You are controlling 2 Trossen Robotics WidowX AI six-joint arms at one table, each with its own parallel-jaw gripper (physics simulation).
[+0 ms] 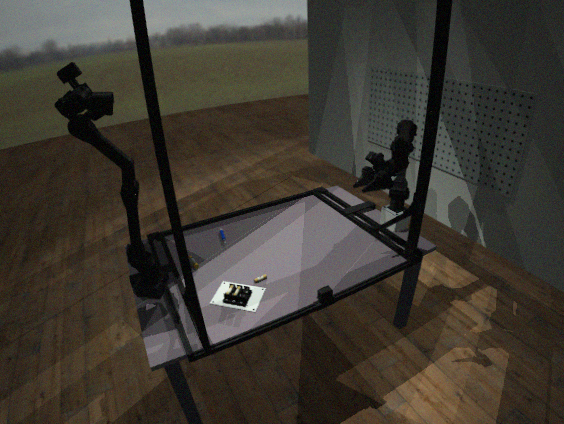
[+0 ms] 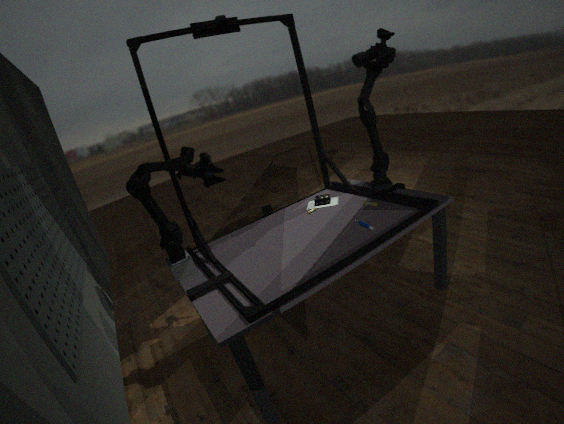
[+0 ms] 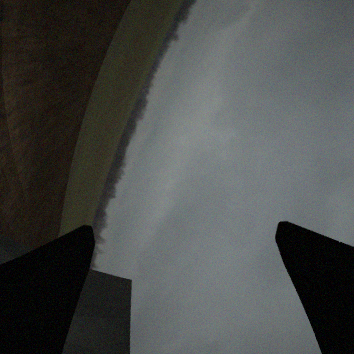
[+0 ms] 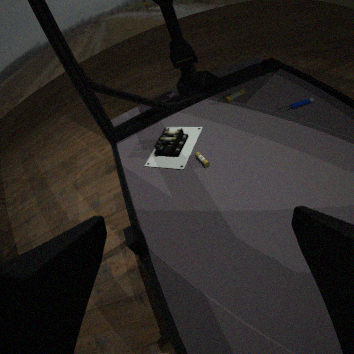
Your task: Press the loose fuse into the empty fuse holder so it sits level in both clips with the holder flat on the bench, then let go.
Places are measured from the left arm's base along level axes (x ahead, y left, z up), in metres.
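Pixels of known places: left gripper, between the fingertips: (image 1: 88, 85) (image 2: 393, 42) (image 3: 187, 235); right gripper, between the fingertips: (image 1: 357, 189) (image 2: 225, 175) (image 4: 201, 222); left arm's base, origin of its link: (image 1: 150, 278) (image 2: 381, 181) (image 4: 190, 77); right arm's base, origin of its link: (image 1: 396, 208) (image 2: 177, 258).
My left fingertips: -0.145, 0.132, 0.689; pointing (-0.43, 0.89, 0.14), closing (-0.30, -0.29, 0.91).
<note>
For each thing: its top centre in the pictures, then the offset to it from my left fingertips, as dx, dy, dz.
- small loose fuse, centre of its top: (image 4: 201, 156) (image 1: 260, 277) (image 2: 311, 209) +0.546, -0.033, -0.727
- larger yellow-ended fuse, centre of its top: (image 4: 234, 92) (image 1: 192, 260) (image 2: 369, 201) +0.249, +0.038, -0.721
- blue-handled tool, centre of its top: (image 4: 295, 102) (image 2: 362, 222) (image 1: 223, 235) +0.323, +0.239, -0.728
The black fuse holder (image 1: 237, 295) (image 2: 322, 200) (image 4: 171, 142) sits on a white plate (image 1: 217, 299) (image 2: 332, 203) (image 4: 193, 141) on the bench, with pale fuses in part of it. A small loose fuse (image 1: 260, 278) (image 2: 311, 210) (image 4: 202, 159) with yellowish ends lies on the bench beside the plate. My right gripper (image 1: 364, 186) (image 2: 223, 174) (image 4: 201, 222) is open and empty, raised above the far end of the bench, well away from the fuse. My left gripper (image 3: 187, 235) is open and empty, held high above its own end of the bench and facing the sky.
A larger yellow-ended fuse (image 1: 194, 263) (image 2: 370, 203) (image 4: 235, 95) lies near the left arm's base. A blue-handled tool (image 1: 222, 235) (image 2: 365, 225) (image 4: 302, 103) lies near the bench's edge. Black frame posts (image 1: 162, 150) (image 2: 308, 95) rise beside the bench, and a black block (image 1: 325, 294) sits on its edge rail.
</note>
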